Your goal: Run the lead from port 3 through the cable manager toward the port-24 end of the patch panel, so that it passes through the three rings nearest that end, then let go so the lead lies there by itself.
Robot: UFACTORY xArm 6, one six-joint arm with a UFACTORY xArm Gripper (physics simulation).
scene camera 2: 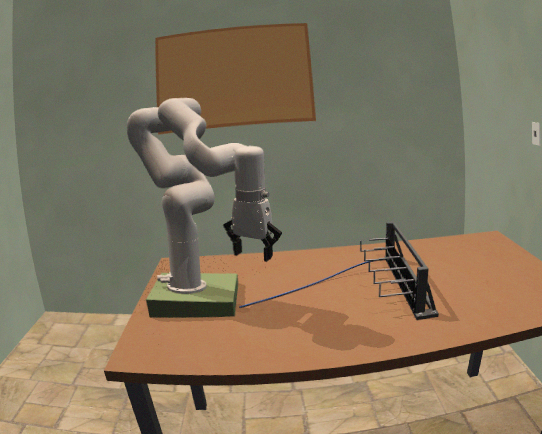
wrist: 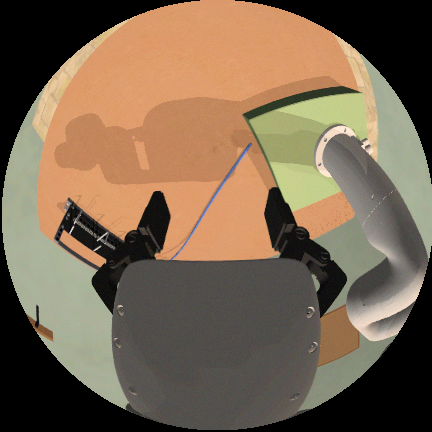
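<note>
The blue lead runs from the ring side of the patch panel down to the table, its free end close to the green base block. Thin metal rings of the cable manager stick out from the panel toward the robot. The lead meets them around the middle of the row; which rings it passes through cannot be told. My gripper is wide open and empty, above the table between the base and the panel. In the wrist view, the gripper body hides the lead's panel end.
The green base block stands at the table's left, carrying the arm. The wooden table has its front edge toward the scene camera. A brown board hangs on the back wall.
</note>
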